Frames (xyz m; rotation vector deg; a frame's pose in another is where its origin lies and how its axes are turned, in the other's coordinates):
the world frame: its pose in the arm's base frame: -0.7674 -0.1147 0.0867 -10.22 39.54 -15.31
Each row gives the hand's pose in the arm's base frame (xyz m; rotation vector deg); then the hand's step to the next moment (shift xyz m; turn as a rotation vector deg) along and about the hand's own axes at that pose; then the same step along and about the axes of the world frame.
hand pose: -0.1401 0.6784 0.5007 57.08 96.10 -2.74
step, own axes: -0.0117 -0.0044 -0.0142 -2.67 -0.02 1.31
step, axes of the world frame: -0.0171 -0.0080 0.0007 0.43 -2.34 1.79
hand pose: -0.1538 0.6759 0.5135 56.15 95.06 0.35
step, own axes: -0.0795 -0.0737 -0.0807 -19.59 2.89 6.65
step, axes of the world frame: -0.0973 -0.0883 -0.0316 0.17 -14.66 14.88
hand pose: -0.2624 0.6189 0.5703 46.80 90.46 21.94
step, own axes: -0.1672 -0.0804 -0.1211 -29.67 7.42 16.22
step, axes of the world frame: -0.1142 -0.1870 -0.0326 4.48 -20.38 27.62
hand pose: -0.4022 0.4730 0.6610 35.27 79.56 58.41
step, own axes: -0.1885 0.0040 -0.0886 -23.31 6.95 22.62
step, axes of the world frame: -0.0462 -0.2029 0.0093 8.27 -12.44 29.67
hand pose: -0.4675 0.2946 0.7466 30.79 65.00 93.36
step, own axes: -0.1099 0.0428 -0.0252 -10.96 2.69 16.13
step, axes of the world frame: 0.0053 -0.1176 0.0264 5.43 -3.34 18.62
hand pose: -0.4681 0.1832 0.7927 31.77 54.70 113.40
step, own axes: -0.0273 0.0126 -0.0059 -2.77 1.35 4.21
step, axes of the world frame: 0.0089 -0.0289 0.0050 0.88 -1.21 5.00
